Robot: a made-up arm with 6 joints.
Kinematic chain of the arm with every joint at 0, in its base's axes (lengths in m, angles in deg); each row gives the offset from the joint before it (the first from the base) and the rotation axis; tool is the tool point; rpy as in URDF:
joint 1: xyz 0 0 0.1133 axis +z
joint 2: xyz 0 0 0 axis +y
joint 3: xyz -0.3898 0 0.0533 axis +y
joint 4: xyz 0.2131 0 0.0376 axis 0.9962 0 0.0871
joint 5: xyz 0 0 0 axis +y
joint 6: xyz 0.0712 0 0.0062 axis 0.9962 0 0.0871
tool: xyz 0 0 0 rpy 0 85 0
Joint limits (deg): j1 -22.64..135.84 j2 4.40..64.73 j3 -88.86..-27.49 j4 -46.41..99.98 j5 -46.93..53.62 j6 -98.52..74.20
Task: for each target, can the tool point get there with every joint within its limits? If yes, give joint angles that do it. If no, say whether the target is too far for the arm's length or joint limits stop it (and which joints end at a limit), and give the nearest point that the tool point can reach.
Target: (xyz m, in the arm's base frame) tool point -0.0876 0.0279 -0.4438
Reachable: no: joint limits stop it (at a limit: joint 2, joint 3, joint 5) | nearest point -0.1323 0.0421 0.2837 | short by 0.729 m
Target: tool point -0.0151 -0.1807 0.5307
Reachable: yes | joints 91.85 23.02 -77.68 24.43 45.01 39.27
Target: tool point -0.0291 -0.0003 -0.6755
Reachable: no: too far | nearest point -0.1388 -0.0014 0.2837 | short by 0.965 m
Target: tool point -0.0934 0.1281 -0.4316
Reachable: no: joint limits stop it (at a limit: joint 1, joint 2, joint 3, joint 5) | nearest point -0.1257 0.0598 0.2840 | short by 0.720 m
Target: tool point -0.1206 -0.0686 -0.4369
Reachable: no: joint limits stop it (at a limit: joint 2, joint 3, joint 5) | nearest point -0.1206 -0.0686 0.2837 | short by 0.721 m
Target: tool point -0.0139 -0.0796 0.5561
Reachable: yes | joints 89.79 33.43 -68.33 38.92 17.56 -33.82
